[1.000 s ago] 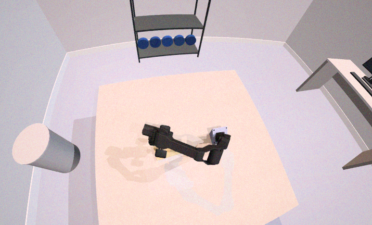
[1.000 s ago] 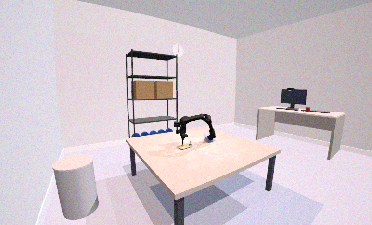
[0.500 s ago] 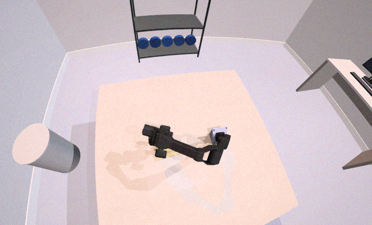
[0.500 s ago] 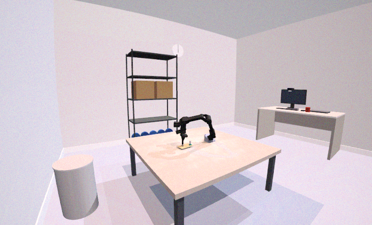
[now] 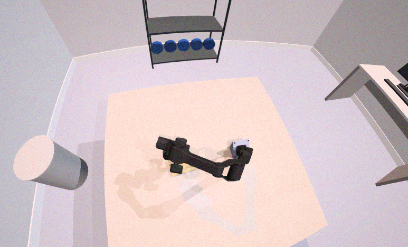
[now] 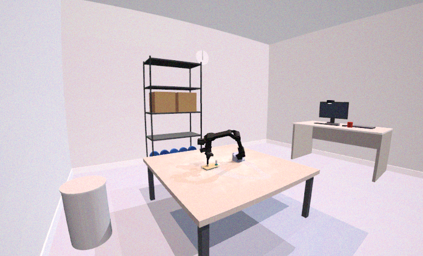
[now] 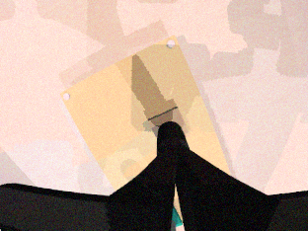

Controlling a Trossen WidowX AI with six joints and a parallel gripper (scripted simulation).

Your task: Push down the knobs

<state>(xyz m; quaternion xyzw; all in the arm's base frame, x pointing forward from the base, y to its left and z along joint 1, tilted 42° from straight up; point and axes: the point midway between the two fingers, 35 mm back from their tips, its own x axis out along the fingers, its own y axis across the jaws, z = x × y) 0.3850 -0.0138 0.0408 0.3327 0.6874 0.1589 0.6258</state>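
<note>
Now: the dark knob 20 mm below my gripper tip.
</note>
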